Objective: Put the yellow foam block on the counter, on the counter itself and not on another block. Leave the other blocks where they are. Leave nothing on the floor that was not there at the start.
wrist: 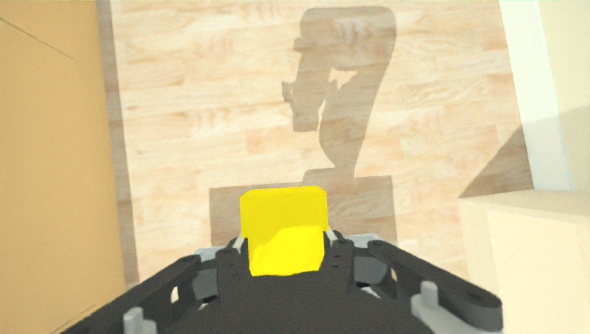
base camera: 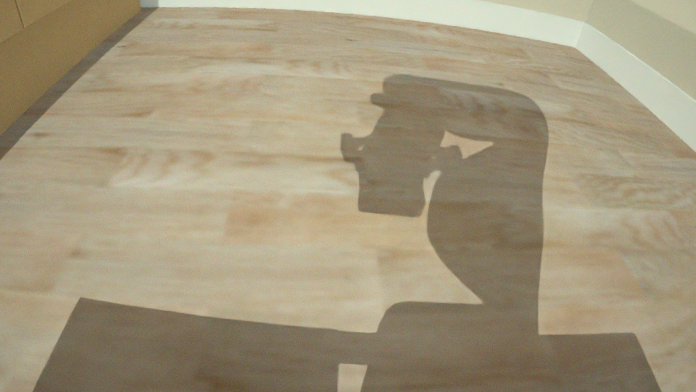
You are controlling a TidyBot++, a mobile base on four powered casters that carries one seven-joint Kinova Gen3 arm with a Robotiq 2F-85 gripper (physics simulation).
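Frame: origin at the arm's base, x ahead, y left, z up, level; centimetres.
Seen in the pictures: gripper, fingertip midpoint: (wrist: pixel 286 239).
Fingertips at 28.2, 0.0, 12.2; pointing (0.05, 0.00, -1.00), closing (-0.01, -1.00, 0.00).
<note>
Offsets run from my fingertips to a thing's top centre, as dx, dy, dz. "spot": to the spot under its first point. Level surfaces: height alone.
The yellow foam block @[-0.6, +0.0, +2.2] (wrist: pixel 285 230) is between the two fingertips in the wrist view, at the lower middle. My gripper (wrist: pixel 286 239) is shut on it and holds it high above the wooden floor. The block and the gripper do not show in the base camera view, but the arm's shadow lies on the floor there. No counter top can be made out for certain in either view, and no other blocks show.
A tan cabinet front (base camera: pixel 55 55) (wrist: pixel 55 150) runs along the left. White baseboard (base camera: pixel 525 30) (wrist: pixel 540 95) and a wall stand at the back and right. A cream box-like piece @[spot: -27.7, -73.1, -41.9] (wrist: pixel 540 270) stands at the lower right of the wrist view. The wooden floor @[dz -51.9] (base camera: pixel 175 225) (wrist: pixel 200 100) lies between.
</note>
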